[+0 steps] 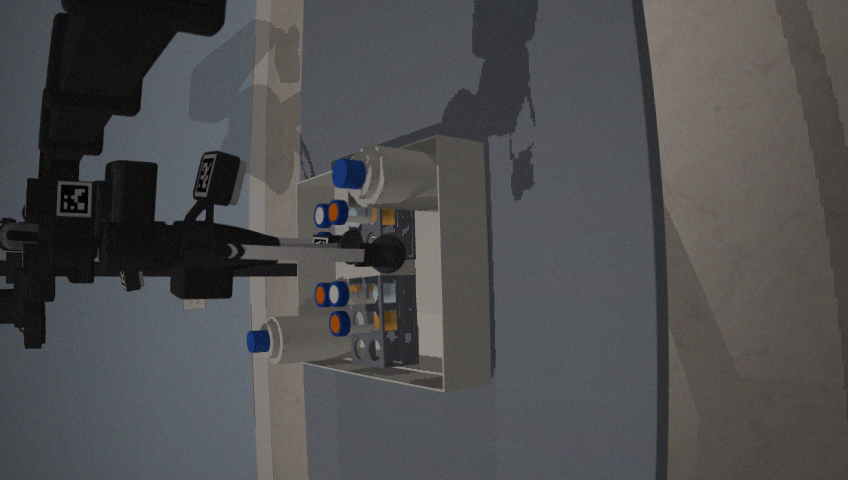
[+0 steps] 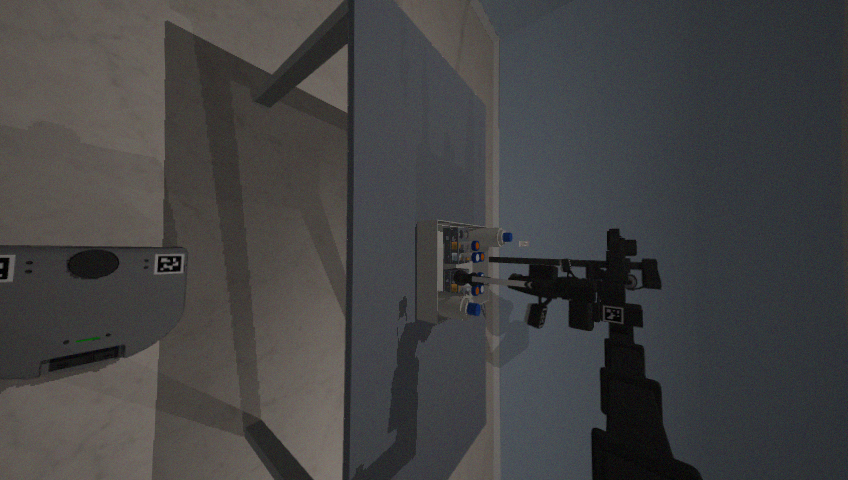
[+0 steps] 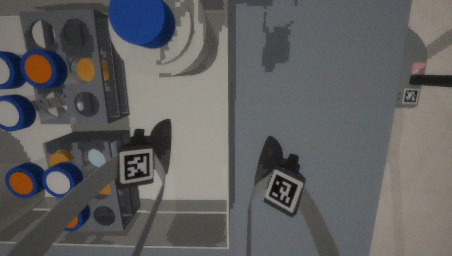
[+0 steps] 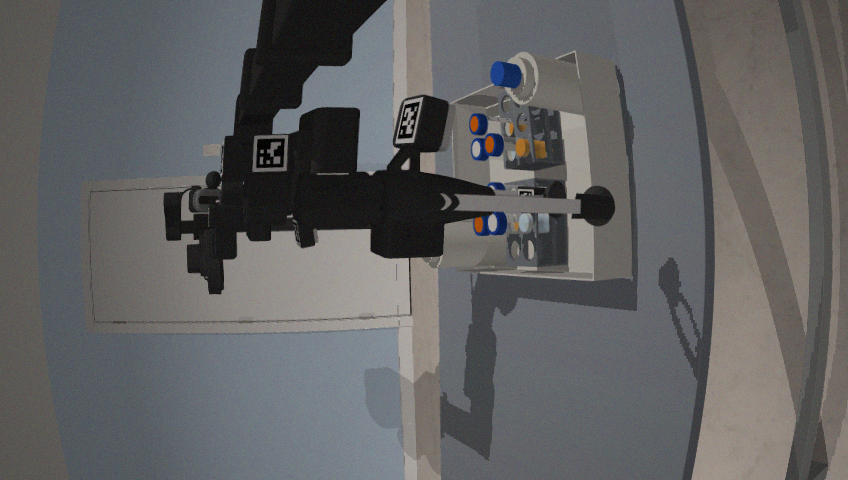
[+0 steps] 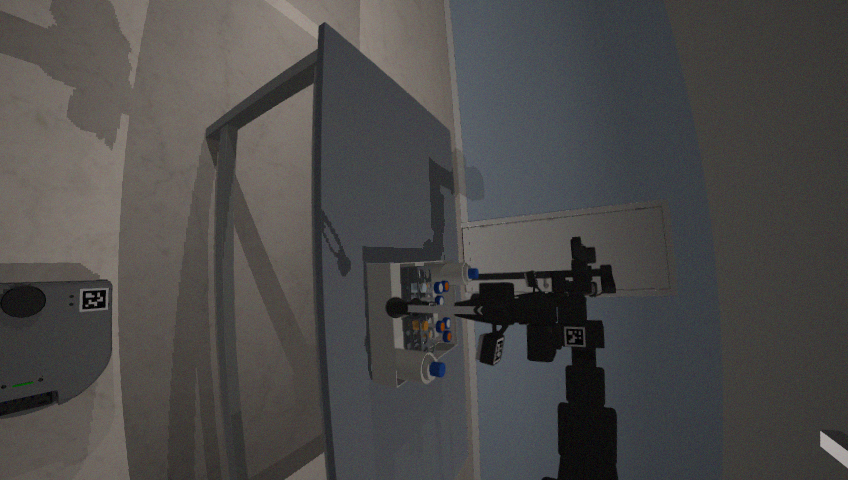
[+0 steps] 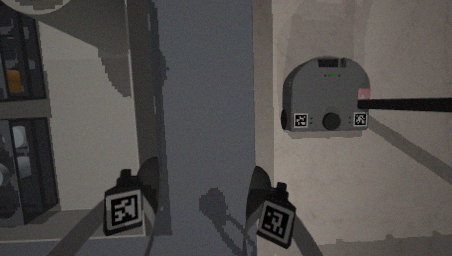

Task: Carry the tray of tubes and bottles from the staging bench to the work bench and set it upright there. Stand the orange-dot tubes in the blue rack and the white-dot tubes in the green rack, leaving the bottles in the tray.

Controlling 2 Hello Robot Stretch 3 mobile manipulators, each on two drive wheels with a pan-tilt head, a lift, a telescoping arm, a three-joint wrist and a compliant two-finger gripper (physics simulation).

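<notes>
The off-white tray (image 1: 467, 279) (image 2: 426, 273) (image 4: 612, 118) (image 5: 380, 356) stands upright on the grey bench (image 1: 571, 297). Inside are two dark grey racks (image 1: 401, 350) (image 3: 115, 60). Several blue-capped tubes show, some with an orange dot (image 1: 339, 322) (image 3: 38, 69), some white (image 1: 338, 293) (image 3: 59, 180). Two white bottles (image 1: 410, 172) (image 1: 315, 339) have blue caps. My r1 gripper (image 3: 215, 150) is open, one fingertip over the tray's inside, the other beyond its wall. My r2 gripper (image 6: 204, 185) is open, with one fingertip near the tray wall. Blue and green racks do not show.
The bench edge (image 1: 651, 297) (image 4: 702, 297) runs along the near side. Another robot's mast (image 1: 273, 270) rises behind the tray. A robot base (image 6: 325, 95) (image 3: 410, 95) stands on the floor beyond the bench edge. A pale door panel (image 4: 267, 273) is in the far wall.
</notes>
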